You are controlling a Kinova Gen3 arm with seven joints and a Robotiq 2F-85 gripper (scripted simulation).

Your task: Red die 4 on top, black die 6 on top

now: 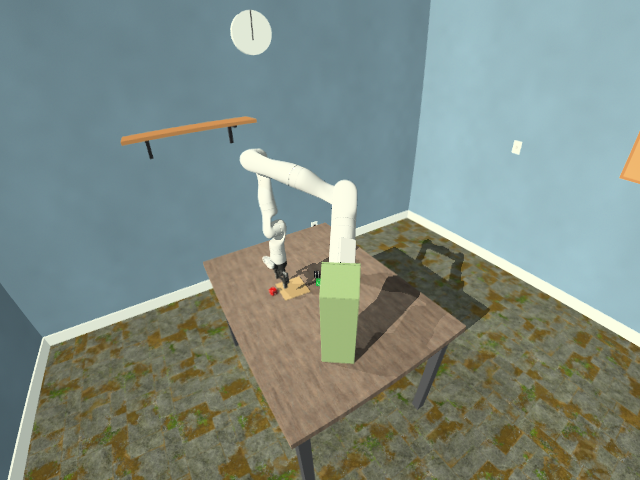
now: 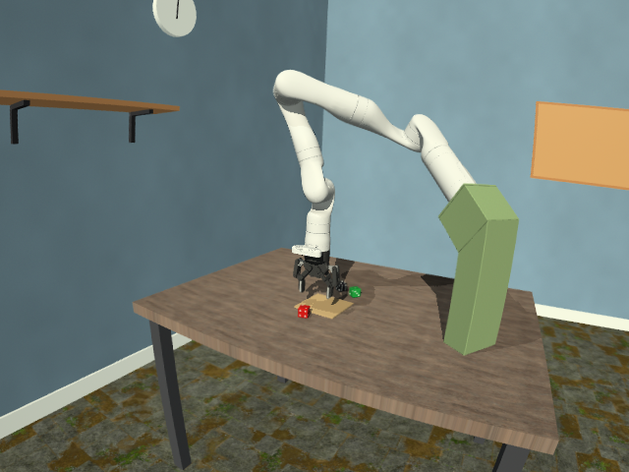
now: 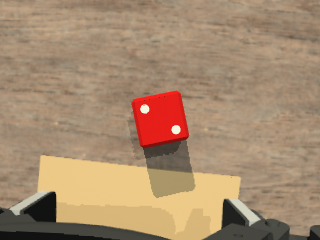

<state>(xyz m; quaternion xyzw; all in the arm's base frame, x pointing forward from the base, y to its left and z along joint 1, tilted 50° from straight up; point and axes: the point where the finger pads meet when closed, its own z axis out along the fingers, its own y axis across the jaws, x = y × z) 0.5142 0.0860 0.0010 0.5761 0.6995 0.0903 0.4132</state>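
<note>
The red die lies 1 cm ahead of my hand, 5 cm to the left of it and 5 cm below it. Round my hand: black die (21 cm to the right, 5 cm below); tan mat (1 cm behind, 5 cm to the right, 6 cm below); green die (6 cm behind, 19 cm to the right, 5 cm below).
</note>
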